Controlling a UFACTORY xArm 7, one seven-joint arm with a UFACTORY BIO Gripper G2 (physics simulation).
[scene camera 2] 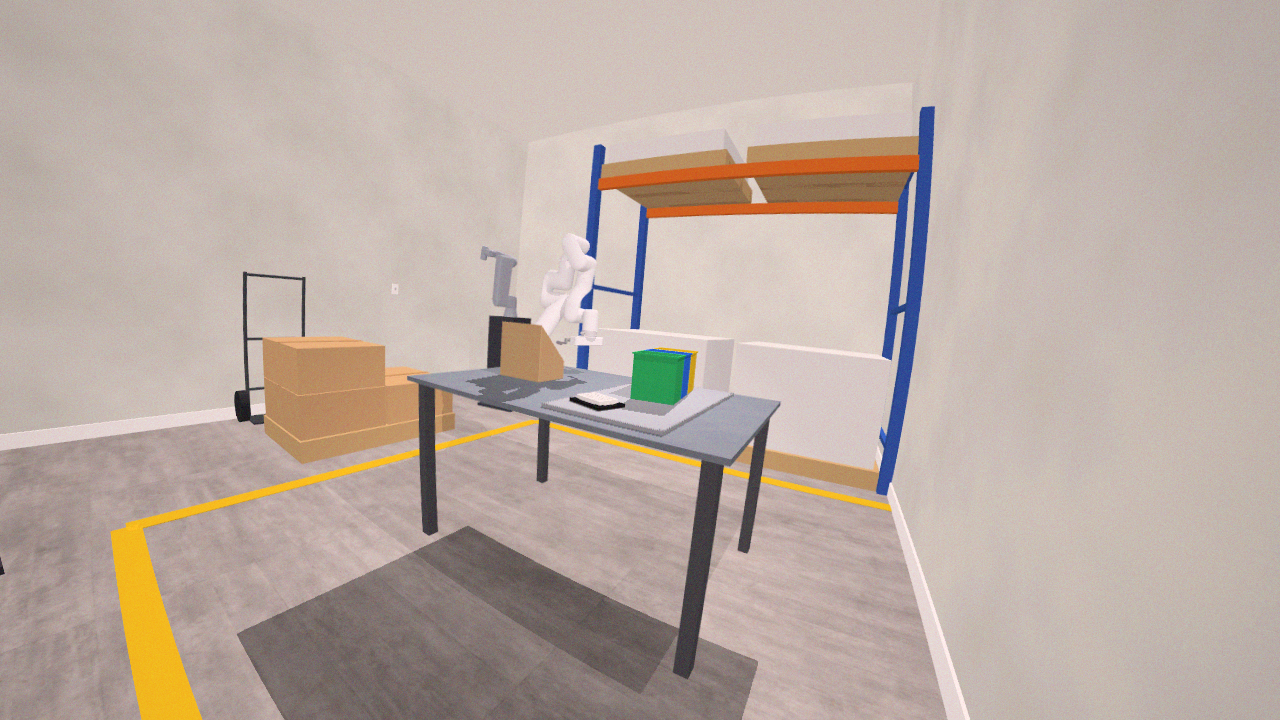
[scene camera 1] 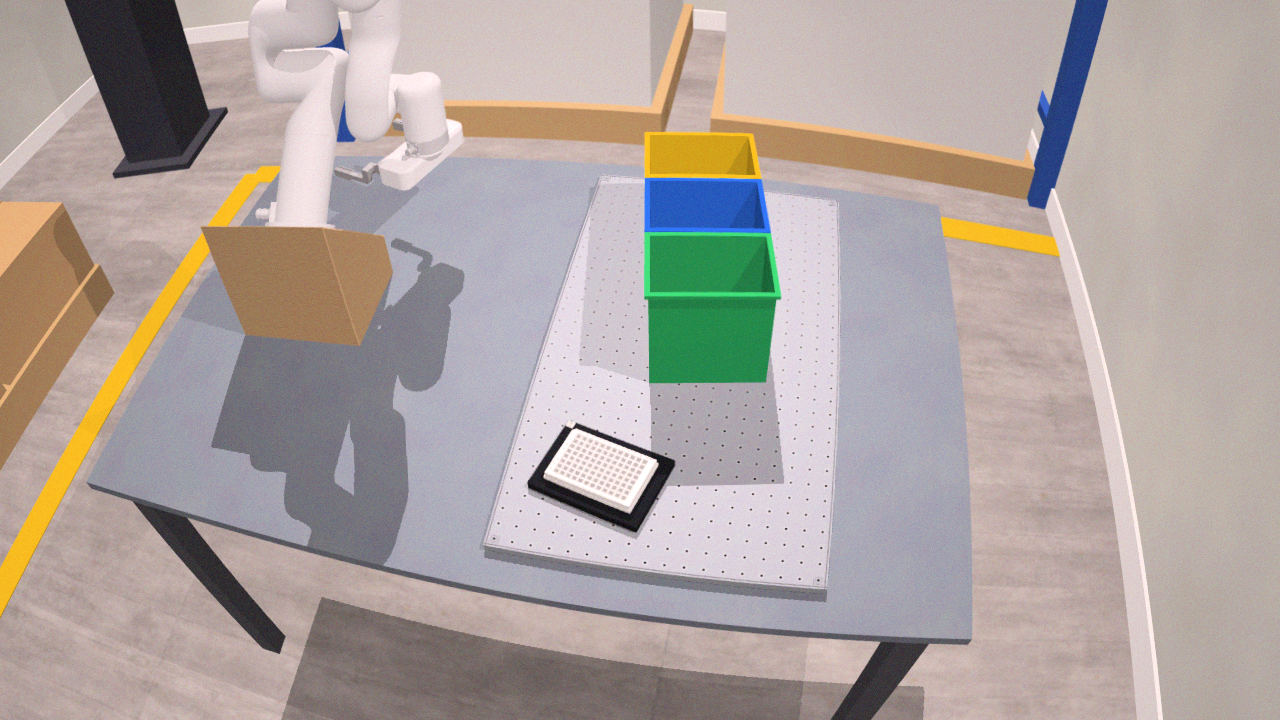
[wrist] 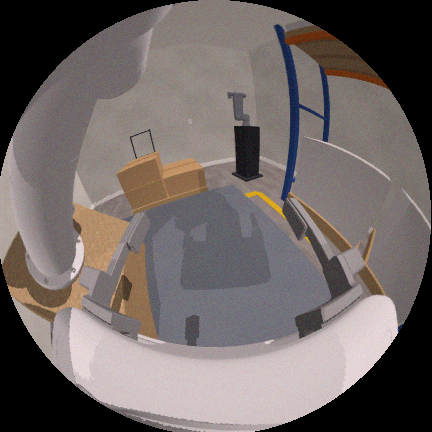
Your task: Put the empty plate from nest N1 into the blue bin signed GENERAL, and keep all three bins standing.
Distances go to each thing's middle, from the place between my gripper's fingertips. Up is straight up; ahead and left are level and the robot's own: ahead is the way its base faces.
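Labels:
From my hand: yellow bin [scene camera 1: 667, 154], 610 mm ahead, 100 mm to the right, 60 mm below. Blue bin [scene camera 1: 729, 205], 610 mm ahead, 240 mm to the right, 60 mm below. Green bin [scene camera 1: 711, 296], 610 mm ahead, 370 mm to the right, 60 mm below. White gridded plate [scene camera 1: 616, 476], 470 mm ahead, 600 mm to the right, 130 mm below.

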